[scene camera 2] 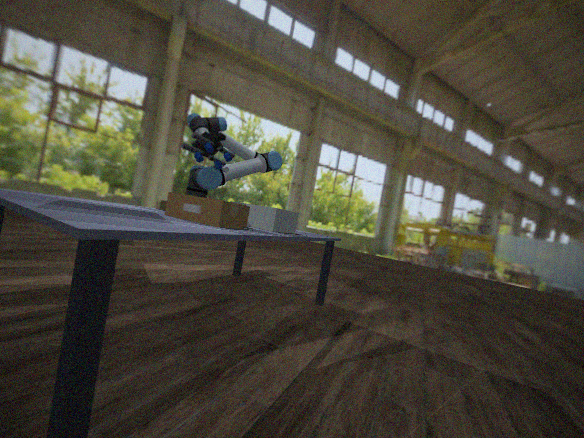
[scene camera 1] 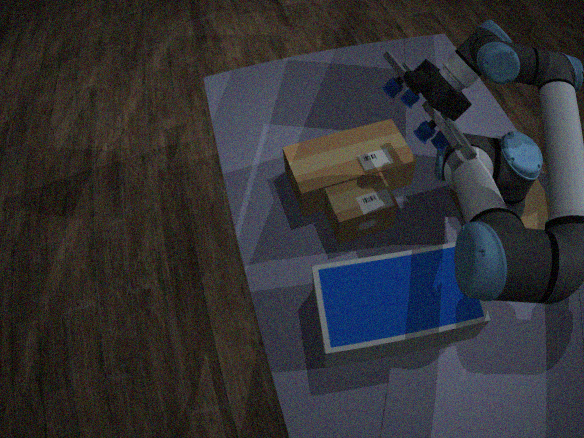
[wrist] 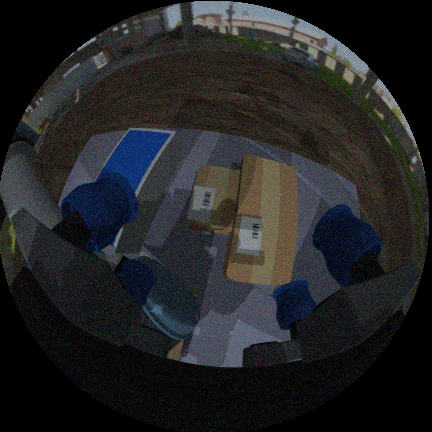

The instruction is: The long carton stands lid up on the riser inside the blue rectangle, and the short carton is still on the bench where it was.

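Frame: origin at the arm's base, x ahead, y left, z up, level; millimetres.
Where they show: hand at its tool point: (scene camera 2: 215, 159) (scene camera 1: 412, 118) (wrist: 221, 260).
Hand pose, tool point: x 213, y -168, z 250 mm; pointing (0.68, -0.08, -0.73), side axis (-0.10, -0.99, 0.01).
Observation:
Each offset is from my tool point to the top centre of the thing. Level surfaces: height alone.
The long carton @(dx +84, dy -118, dz -199 mm) (scene camera 1: 335, 157) (scene camera 2: 215, 211) (wrist: 275, 200) lies lid up on the bench, its barcode label on top. The short carton @(dx +126, dy +9, dz -199 mm) (scene camera 1: 345, 199) (wrist: 220, 180) sits close beside it on the riser side, also label up. The riser @(dx +176, dy +276, dz -182 mm) (scene camera 1: 425, 345) (scene camera 2: 275, 220) stands apart from both; its top bears the blue rectangle @(dx +176, dy +276, dz -182 mm) (scene camera 1: 370, 305) (wrist: 137, 155) with a pale border and no carton. My gripper (scene camera 1: 417, 114) (scene camera 2: 214, 156) (wrist: 220, 260) is open, its four blue suction cups bare and above the bench, off to the arm side of the long carton.
The bench @(dz -302 mm) (scene camera 1: 250, 320) (scene camera 2: 80, 212) carries everything. My arm's elbow and lower links (scene camera 1: 520, 260) (scene camera 2: 245, 169) hang over the riser's right end in scene camera 1. A wooden base plate (scene camera 1: 535, 207) shows partly behind the arm.

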